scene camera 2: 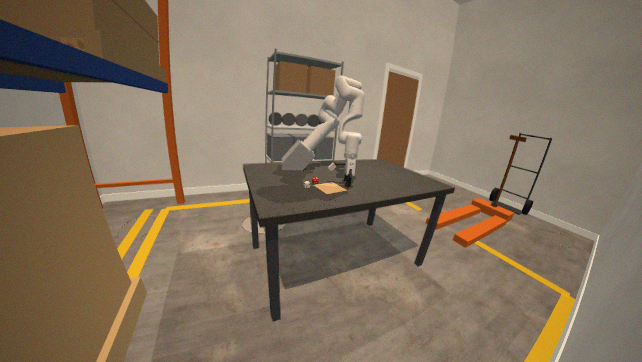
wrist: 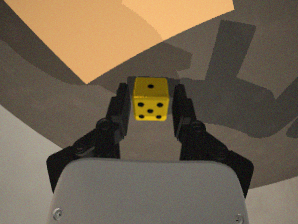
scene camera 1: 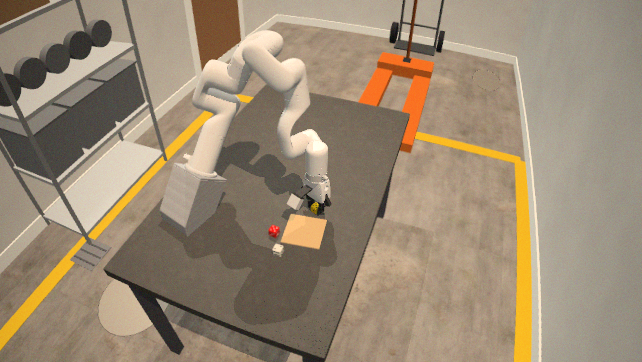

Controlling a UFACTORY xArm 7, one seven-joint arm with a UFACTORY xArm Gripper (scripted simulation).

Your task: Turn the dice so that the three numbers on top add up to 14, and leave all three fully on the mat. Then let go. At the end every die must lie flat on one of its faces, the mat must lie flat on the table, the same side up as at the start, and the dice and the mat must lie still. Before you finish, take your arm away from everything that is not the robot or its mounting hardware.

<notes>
In view: my gripper [scene camera 1: 315, 209], a yellow die [wrist: 150, 98] and a mat [scene camera 1: 304, 231].
The mat also shows in the wrist view [wrist: 90, 45]. My gripper is seen too in the wrist view [wrist: 151, 95].
</notes>
